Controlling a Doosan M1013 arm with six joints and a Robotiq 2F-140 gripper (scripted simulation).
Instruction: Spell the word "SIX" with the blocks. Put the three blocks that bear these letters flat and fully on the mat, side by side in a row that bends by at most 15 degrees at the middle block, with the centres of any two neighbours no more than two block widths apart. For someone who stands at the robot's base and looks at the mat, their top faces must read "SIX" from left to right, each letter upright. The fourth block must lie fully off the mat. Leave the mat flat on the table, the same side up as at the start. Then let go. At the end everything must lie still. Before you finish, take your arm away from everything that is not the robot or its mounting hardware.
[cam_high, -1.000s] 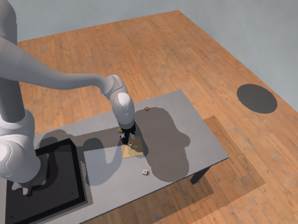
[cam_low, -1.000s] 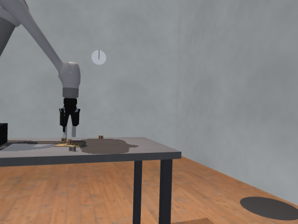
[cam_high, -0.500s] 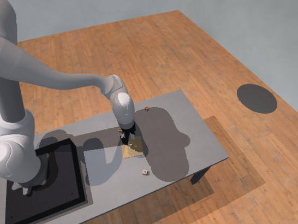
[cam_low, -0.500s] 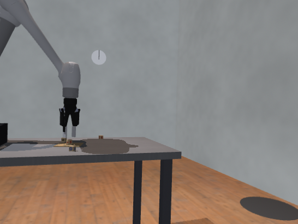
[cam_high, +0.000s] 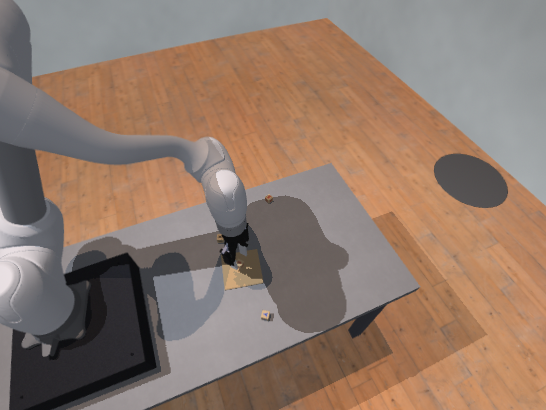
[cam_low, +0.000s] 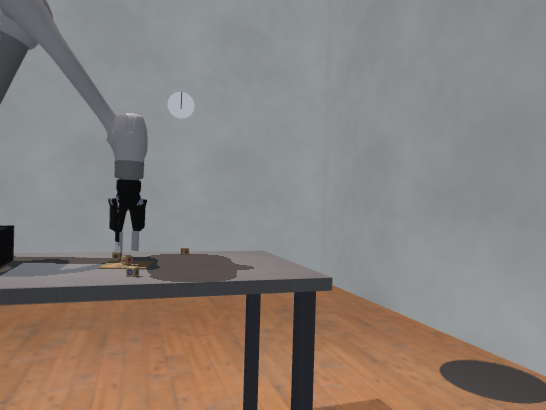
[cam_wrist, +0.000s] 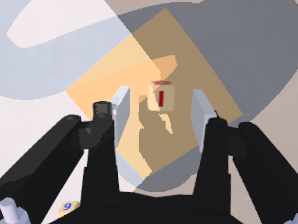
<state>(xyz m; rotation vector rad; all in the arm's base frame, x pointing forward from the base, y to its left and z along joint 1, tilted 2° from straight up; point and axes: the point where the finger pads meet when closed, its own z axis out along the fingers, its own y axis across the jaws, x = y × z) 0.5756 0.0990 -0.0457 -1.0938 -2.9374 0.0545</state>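
Now: the tan mat 10 mm to the right of my hand and 70 mm below it. Round my hand: block 60 mm behind, 130 mm to the left, 60 mm below.
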